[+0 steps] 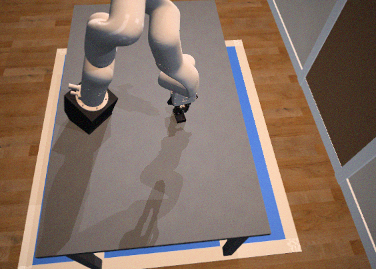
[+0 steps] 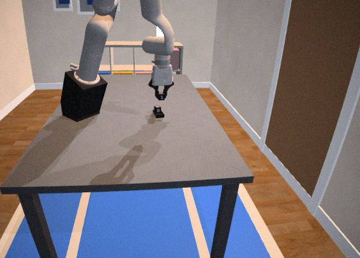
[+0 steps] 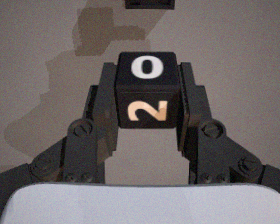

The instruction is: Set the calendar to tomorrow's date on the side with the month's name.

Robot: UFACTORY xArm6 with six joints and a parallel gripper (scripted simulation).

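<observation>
Right now my hand is 13 cm above the dark tray, 4 cm to the right of it and 1 cm past it.
</observation>
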